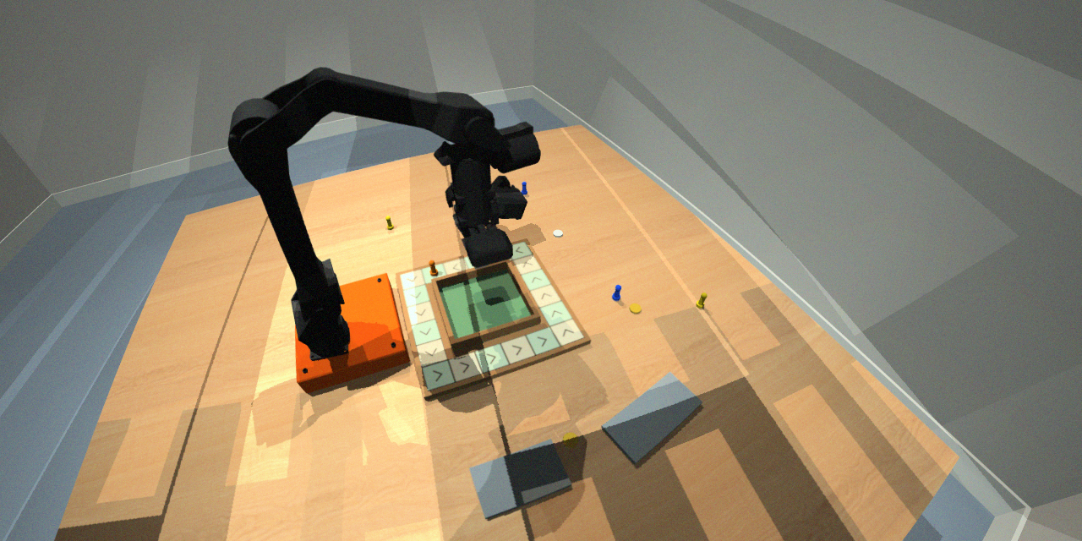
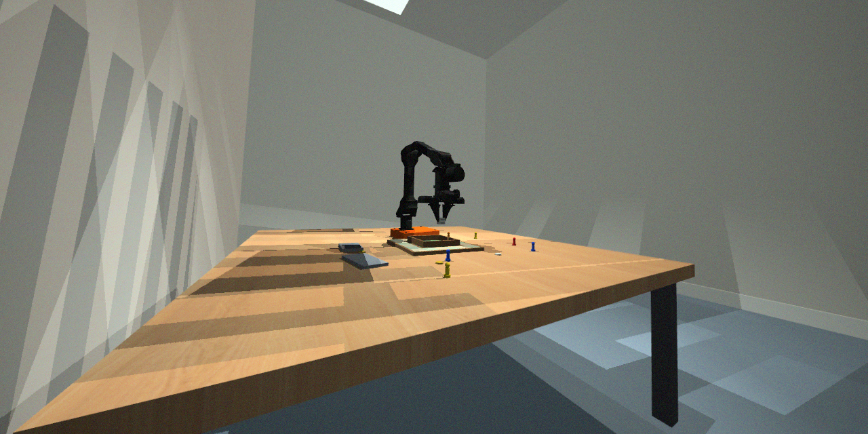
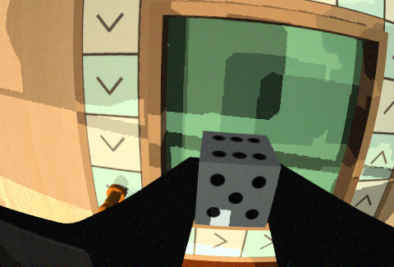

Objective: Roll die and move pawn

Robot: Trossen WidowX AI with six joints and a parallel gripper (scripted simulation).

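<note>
Now: the orange pawn 80 mm to the left of my gripper tip, 80 mm behind it and 70 mm below it. The rest, counted from my gripper tip: white disc 200 mm ahead, 130 mm to the left, 100 mm below; then grey die right at my gripper tip; then green dice tray 90 mm below, 30 mm to the right, 10 mm behind.
</note>
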